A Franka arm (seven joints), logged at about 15 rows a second.
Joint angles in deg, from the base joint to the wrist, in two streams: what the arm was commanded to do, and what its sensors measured. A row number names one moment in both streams.
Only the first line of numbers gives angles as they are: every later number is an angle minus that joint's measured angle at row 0.
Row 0, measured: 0.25 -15.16 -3.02 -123.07 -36.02 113.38 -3.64
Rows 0 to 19, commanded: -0.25 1.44 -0.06 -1.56 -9.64 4.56 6.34; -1.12 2.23 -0.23 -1.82 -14.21 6.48 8.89; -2.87 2.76 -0.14 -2.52 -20.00 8.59 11.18; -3.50 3.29 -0.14 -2.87 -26.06 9.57 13.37; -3.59 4.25 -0.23 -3.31 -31.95 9.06 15.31; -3.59 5.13 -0.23 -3.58 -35.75 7.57 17.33; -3.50 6.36 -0.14 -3.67 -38.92 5.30 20.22; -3.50 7.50 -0.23 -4.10 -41.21 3.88 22.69; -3.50 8.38 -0.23 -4.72 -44.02 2.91 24.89; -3.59 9.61 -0.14 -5.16 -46.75 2.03 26.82; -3.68 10.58 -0.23 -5.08 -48.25 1.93 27.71; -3.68 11.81 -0.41 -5.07 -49.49 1.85 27.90; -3.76 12.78 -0.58 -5.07 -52.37 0.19 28.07; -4.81 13.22 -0.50 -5.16 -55.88 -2.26 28.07; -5.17 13.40 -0.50 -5.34 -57.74 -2.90 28.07; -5.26 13.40 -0.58 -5.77 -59.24 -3.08 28.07; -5.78 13.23 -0.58 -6.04 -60.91 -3.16 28.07; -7.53 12.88 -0.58 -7.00 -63.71 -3.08 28.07; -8.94 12.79 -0.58 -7.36 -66.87 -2.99 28.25; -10.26 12.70 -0.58 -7.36 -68.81 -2.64 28.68
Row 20, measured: -7.17 13.86 -1.37 -5.54 -64.16 -2.62 27.32
